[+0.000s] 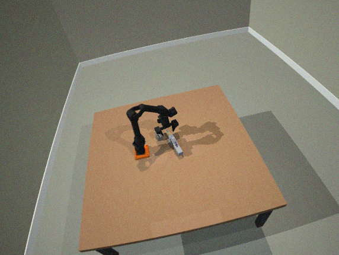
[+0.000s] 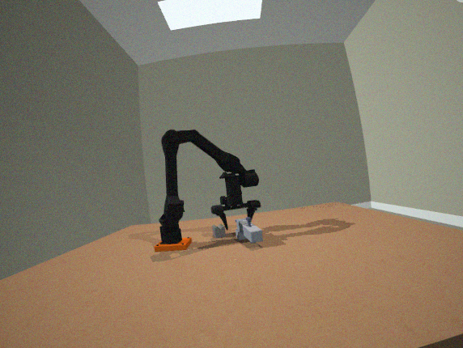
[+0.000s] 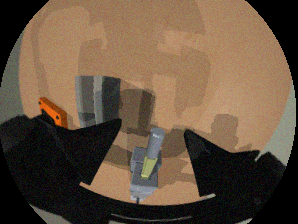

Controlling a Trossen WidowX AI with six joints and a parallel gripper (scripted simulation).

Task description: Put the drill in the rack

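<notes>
My gripper tip is 50 mm to the left of the drill, 30 mm below it and 20 mm short of it. Round my gripper tip: blue key: 160 mm to the right, 60 mm ahead, 30 mm above; light grey-blue block: 140 mm to the right, 50 mm ahead, 10 mm above; rack: 80 mm behind, 10 mm to the right.
</notes>
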